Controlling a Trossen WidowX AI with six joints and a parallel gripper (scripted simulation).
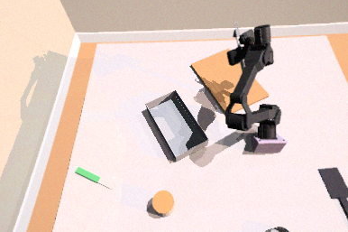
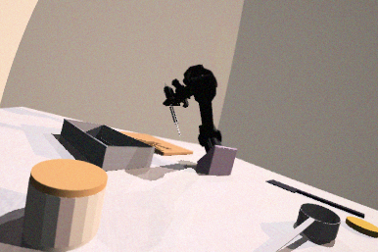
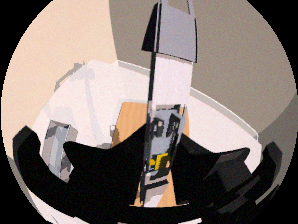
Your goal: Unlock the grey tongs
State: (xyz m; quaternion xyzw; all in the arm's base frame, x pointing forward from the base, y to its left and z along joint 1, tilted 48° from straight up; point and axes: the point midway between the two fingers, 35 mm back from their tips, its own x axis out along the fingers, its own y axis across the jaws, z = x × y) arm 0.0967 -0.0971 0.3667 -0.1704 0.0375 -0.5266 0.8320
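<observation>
My gripper tip is now 21 cm above the wooden board and 1 cm short of it. The rest, counted from my gripper tip: green-handled tool: 60 cm ahead, 52 cm to the left, 21 cm below; black knife: 60 cm to the left, 36 cm behind, 21 cm below; roasting tin: 27 cm to the left, 27 cm ahead, 19 cm below.
</observation>
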